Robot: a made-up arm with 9 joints. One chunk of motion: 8 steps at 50 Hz.
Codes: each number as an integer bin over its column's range. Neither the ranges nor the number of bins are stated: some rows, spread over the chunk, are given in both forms.
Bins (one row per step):
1: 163 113 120 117 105 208 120 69 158
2: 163 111 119 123 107 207 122 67 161
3: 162 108 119 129 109 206 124 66 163
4: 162 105 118 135 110 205 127 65 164
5: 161 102 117 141 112 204 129 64 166
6: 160 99 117 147 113 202 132 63 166
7: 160 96 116 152 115 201 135 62 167
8: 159 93 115 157 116 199 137 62 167
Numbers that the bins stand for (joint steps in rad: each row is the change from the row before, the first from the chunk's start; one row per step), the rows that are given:
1: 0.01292 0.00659 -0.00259 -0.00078 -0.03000 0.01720 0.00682 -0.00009 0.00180
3: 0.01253 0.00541 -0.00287 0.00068 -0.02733 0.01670 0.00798 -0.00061 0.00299
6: 0.01175 0.00329 -0.00342 0.00287 -0.02467 0.01570 0.01031 -0.00113 0.00371
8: 0.01135 0.00188 -0.00398 0.00409 -0.02267 0.01495 0.01176 -0.00130 0.00395
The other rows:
2: 0.01292 0.00612 -0.00287 -0.00005 -0.02867 0.01695 0.00740 -0.00044 0.00251
4: 0.01253 0.00471 -0.00315 0.00141 -0.02667 0.01645 0.00885 -0.00078 0.00323
5: 0.01214 0.00400 -0.00342 0.00214 -0.02533 0.01620 0.00944 -0.00096 0.00371
7: 0.01175 0.00259 -0.00370 0.00348 -0.02333 0.01545 0.01118 -0.00130 0.00395

